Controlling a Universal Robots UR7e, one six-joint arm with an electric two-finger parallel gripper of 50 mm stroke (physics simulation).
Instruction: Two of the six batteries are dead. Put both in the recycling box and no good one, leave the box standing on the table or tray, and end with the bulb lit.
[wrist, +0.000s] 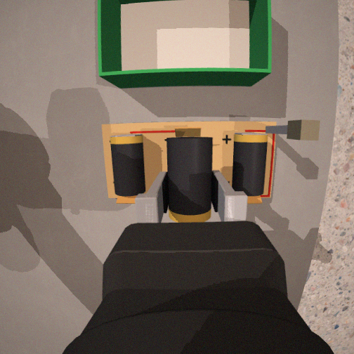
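Note:
My gripper (189, 183) is shut on a black battery (189, 172) with a gold end towards me, and holds it above the middle of the orange battery holder (219, 157). Another black battery (128, 167) lies in the holder's left slot and one more battery (249, 167) in its right slot, both with gold ends at the far side. The green recycling box (185, 79) stands beyond the holder; no battery shows in its visible part. A dull olive block (303, 130), apparently the bulb, sits on a grey stem at the holder's right and looks unlit.
The grey surface (75, 75) carries the box and holder, with broad shadows at the left. Its curved edge runs down the right side, beyond which speckled floor (340, 210) shows. The box's near wall is a short way beyond the holder.

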